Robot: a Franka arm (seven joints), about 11 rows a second.
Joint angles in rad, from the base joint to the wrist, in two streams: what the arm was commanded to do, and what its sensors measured. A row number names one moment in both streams.
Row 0, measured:
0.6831 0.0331 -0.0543 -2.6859 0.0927 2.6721 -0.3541
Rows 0 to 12, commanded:
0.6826 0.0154 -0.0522 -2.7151 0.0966 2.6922 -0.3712
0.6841 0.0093 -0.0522 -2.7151 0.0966 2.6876 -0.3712
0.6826 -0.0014 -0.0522 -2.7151 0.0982 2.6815 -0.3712
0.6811 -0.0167 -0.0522 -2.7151 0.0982 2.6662 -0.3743
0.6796 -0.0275 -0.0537 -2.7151 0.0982 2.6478 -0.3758
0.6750 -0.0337 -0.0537 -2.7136 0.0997 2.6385 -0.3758
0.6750 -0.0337 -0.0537 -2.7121 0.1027 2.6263 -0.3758
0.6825 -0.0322 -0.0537 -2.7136 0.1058 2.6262 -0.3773
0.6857 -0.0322 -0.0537 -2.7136 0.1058 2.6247 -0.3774
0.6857 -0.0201 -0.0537 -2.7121 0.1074 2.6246 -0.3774
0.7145 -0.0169 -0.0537 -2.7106 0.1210 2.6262 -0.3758
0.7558 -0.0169 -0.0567 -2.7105 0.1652 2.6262 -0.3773
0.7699 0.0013 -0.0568 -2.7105 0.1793 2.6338 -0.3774
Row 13, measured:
0.7345 0.0050 -0.0538 -2.6908 0.1320 2.6258 -0.3617
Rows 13 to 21, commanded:
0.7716 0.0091 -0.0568 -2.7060 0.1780 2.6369 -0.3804
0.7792 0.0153 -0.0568 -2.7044 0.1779 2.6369 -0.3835
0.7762 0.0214 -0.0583 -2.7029 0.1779 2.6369 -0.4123
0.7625 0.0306 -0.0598 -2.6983 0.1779 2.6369 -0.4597
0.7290 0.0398 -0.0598 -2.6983 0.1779 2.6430 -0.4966
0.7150 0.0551 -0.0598 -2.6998 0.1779 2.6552 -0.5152
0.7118 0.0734 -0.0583 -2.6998 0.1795 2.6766 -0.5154
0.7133 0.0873 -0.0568 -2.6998 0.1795 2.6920 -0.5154
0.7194 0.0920 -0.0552 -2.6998 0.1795 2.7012 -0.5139
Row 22, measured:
0.7163 0.0791 -0.0623 -2.6916 0.1515 2.6727 -0.4858
